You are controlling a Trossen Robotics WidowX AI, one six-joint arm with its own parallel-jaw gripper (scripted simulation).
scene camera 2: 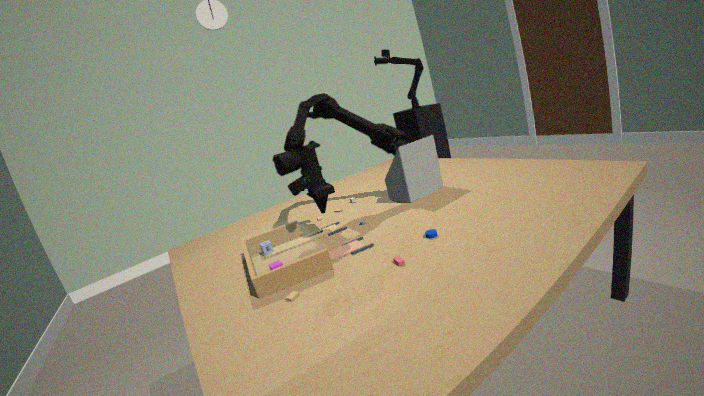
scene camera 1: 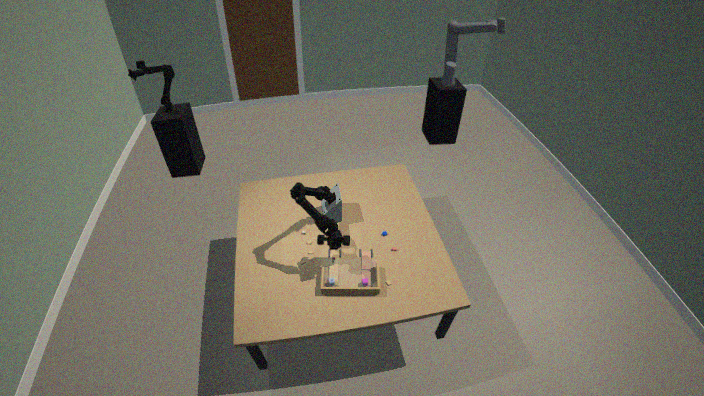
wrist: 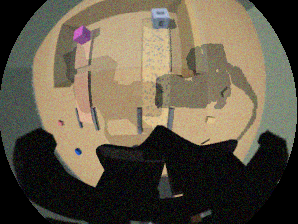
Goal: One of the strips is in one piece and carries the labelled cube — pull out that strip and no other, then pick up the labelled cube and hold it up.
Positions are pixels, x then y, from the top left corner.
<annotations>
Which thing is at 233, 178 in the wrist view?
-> The gripper.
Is the gripper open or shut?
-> Shut.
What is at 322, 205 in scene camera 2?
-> The gripper.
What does the gripper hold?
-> Nothing.
</annotations>
